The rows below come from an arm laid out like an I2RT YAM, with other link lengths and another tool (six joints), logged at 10 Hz.
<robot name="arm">
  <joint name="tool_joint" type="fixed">
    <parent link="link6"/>
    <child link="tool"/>
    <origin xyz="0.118 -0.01 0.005" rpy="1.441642 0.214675 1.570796"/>
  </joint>
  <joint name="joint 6" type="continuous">
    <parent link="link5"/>
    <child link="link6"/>
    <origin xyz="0.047 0 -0.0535" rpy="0 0 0"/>
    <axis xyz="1 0 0"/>
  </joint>
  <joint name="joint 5" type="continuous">
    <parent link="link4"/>
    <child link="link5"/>
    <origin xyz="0.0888 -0.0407 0.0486" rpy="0 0 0"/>
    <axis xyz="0 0 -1"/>
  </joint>
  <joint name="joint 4" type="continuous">
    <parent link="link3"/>
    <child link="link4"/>
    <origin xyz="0.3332 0.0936 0.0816" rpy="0 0 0"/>
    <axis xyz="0 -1 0"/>
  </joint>
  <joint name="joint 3" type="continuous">
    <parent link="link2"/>
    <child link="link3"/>
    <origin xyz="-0.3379 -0.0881 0" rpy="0 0 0"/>
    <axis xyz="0 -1 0"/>
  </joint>
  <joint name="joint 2" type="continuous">
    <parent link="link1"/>
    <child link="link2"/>
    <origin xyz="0.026 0.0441 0.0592" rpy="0 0 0"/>
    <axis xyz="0 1 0"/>
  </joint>
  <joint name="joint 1" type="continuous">
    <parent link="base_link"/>
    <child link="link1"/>
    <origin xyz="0 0 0.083" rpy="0 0 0"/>
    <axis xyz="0 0 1"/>
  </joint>
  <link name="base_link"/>
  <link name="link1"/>
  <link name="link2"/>
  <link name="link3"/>
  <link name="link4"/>
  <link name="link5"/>
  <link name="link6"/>
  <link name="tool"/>
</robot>
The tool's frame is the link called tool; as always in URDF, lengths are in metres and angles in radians. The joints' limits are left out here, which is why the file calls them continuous.
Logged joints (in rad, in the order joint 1, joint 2, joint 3, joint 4, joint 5, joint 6), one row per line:
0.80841, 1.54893, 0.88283, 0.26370, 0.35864, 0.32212
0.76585, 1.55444, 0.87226, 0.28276, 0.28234, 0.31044
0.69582, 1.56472, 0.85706, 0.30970, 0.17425, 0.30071
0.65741, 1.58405, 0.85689, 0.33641, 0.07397, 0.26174
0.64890, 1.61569, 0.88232, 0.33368, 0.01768, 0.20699
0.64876, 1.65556, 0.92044, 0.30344, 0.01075, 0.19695
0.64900, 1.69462, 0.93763, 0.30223, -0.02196, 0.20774
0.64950, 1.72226, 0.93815, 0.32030, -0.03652, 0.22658
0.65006, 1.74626, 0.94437, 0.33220, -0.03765, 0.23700
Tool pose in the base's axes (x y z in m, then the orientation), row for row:
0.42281, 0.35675, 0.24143, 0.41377, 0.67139, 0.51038, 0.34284
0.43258, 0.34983, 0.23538, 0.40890, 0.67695, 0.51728, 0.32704
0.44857, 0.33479, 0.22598, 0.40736, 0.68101, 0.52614, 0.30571
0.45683, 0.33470, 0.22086, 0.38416, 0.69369, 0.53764, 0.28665
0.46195, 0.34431, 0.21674, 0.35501, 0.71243, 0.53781, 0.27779
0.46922, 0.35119, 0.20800, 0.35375, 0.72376, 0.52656, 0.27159
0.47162, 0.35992, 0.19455, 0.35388, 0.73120, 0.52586, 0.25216
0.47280, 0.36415, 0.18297, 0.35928, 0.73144, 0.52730, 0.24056
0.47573, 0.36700, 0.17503, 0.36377, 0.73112, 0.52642, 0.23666
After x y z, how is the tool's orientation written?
As a quaternion, x y z w.
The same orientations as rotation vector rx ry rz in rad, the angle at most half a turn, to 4 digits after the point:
1.0755, 1.7451, 1.3266
1.0710, 1.7731, 1.3549
1.0783, 1.8026, 1.3927
1.0266, 1.8537, 1.4367
0.9529, 1.9123, 1.4436
0.9526, 1.9489, 1.4179
0.9624, 1.9886, 1.4302
0.9830, 2.0013, 1.4427
0.9973, 2.0045, 1.4433

